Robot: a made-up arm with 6 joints. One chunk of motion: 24 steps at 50 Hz.
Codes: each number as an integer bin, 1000 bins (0 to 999) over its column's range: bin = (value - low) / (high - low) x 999, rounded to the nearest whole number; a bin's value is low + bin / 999 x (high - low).
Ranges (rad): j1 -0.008..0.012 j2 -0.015..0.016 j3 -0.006..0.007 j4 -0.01..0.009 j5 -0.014..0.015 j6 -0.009..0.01
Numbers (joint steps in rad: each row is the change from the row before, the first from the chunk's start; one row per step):
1: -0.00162 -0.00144 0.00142 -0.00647 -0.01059 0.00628
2: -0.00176 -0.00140 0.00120 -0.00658 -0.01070 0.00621
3: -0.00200 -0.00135 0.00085 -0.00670 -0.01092 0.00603
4: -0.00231 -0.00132 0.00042 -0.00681 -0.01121 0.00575
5: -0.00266 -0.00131 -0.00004 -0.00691 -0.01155 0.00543
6: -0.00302 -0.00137 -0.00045 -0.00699 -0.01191 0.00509
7: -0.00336 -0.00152 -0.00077 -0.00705 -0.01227 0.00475
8: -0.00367 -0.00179 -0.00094 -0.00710 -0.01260 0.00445
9: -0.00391 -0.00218 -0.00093 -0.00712 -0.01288 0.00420
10: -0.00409 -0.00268 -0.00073 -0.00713 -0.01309 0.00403
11: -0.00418 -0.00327 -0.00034 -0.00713 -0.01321 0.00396
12: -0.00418 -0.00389 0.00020 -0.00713 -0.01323 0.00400
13: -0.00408 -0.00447 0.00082 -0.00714 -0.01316 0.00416
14: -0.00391 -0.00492 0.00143 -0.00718 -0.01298 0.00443
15: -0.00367 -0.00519 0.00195 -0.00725 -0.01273 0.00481
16: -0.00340 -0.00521 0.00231 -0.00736 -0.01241 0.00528
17: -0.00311 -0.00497 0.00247 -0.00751 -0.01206 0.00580
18: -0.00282 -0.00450 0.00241 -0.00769 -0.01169 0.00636
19: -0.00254 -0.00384 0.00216 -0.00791 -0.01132 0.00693
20: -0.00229 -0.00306 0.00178 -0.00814 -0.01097 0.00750
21: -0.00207 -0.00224 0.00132 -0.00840 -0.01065 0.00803
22: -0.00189 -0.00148 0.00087 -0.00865 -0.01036 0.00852
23: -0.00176 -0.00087 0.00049 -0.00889 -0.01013 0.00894
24: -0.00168 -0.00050 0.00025 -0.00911 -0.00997 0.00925
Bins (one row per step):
1: 319 437 570 186 117 803
2: 312 438 553 180 114 800
3: 300 440 526 174 106 790
4: 284 441 493 168 96 776
5: 267 441 458 162 84 759
6: 249 439 426 158 72 741
7: 232 434 402 155 60 723
8: 216 426 389 152 48 707
9: 204 413 390 151 39 694
10: 195 397 405 151 31 685
11: 191 378 435 151 27 681
12: 191 358 476 151 27 684
13: 196 339 524 150 29 692
14: 204 325 571 148 35 706
15: 216 316 611 145 44 726
16: 230 315 639 139 55 751
17: 244 323 651 131 67 778
18: 259 338 646 121 80 808
19: 273 360 627 110 92 838
20: 285 385 598 98 104 868
21: 296 411 563 84 115 895
22: 305 436 528 71 125 921
23: 312 455 499 58 133 943
24: 316 467 480 47 139 960

